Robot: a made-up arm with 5 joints.
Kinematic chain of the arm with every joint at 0, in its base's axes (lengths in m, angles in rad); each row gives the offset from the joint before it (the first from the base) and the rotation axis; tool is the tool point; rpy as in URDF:
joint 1: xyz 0.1 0 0.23 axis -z
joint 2: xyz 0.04 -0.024 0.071 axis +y
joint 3: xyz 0.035 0 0.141 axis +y
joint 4: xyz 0.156 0 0.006 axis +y
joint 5: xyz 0.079 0.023 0 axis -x
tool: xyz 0 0 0 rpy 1.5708 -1.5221 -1.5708
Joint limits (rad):
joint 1: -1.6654..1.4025
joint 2: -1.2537..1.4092
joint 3: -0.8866..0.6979
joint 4: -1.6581..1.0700
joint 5: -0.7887..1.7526
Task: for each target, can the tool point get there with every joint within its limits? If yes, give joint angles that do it. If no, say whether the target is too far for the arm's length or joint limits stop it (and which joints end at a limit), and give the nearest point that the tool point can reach.
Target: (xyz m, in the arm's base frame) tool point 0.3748 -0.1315 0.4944
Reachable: yes | joints 0.4431 0.0452 -0.3946 0.4123 0.0409
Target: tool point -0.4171 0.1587 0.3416
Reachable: no: too far | nearest point -0.1336 0.0717 0.4741 | short by 0.325 m
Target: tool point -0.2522 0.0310 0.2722
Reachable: no: joint limits stop it (at a limit: joint 2, joint 3, joint 4) | nearest point -0.1339 0.0206 0.4581 | short by 0.221 m
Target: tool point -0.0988 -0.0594 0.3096
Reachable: no: joint limits stop it (at a limit: joint 2, joint 3, joint 4) | nearest point -0.1250 -0.0672 0.4581 | short by 0.151 m
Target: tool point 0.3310 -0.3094 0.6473
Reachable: no: too far | nearest point 0.2822 -0.2441 0.5658 | short by 0.115 m
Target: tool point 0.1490 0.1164 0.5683
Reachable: yes | joints -1.1799 -0.8953 0.0887 0.3476 0.1174
